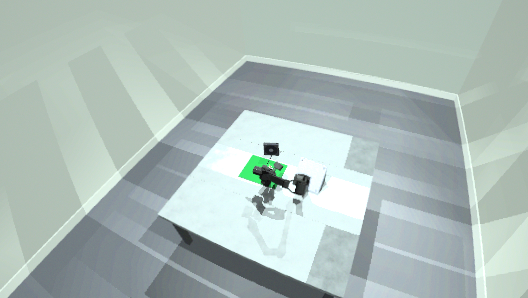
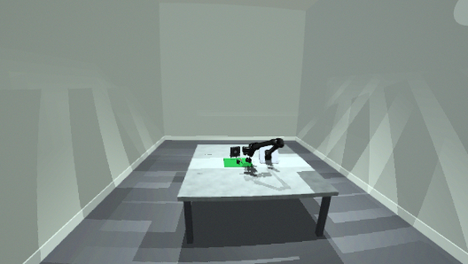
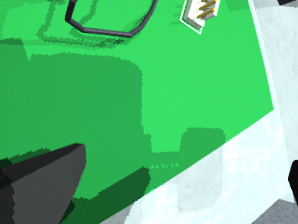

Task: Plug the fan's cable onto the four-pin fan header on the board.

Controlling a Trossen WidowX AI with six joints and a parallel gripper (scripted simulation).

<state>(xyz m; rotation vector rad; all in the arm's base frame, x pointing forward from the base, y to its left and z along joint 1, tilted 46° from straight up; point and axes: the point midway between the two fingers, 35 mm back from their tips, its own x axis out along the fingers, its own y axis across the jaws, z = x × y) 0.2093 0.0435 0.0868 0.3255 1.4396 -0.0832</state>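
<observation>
Right now the black fan plug is 110 mm ahead of my gripper tip and 40 mm below it. Round my gripper tip: green board (120 mm ahead, 80 mm below, 30 mm to the right); then white four-pin header (90 mm ahead, 80 mm to the right, 60 mm below); then black fan (200 mm to the right, 150 mm ahead).
</observation>
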